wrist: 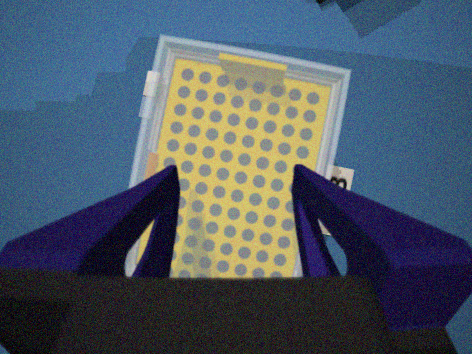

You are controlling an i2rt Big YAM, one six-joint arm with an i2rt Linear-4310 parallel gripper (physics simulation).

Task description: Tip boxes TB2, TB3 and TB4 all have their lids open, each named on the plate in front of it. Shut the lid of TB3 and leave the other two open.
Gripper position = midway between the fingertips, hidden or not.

I see my gripper [235, 177] and a blue mat [79, 79].
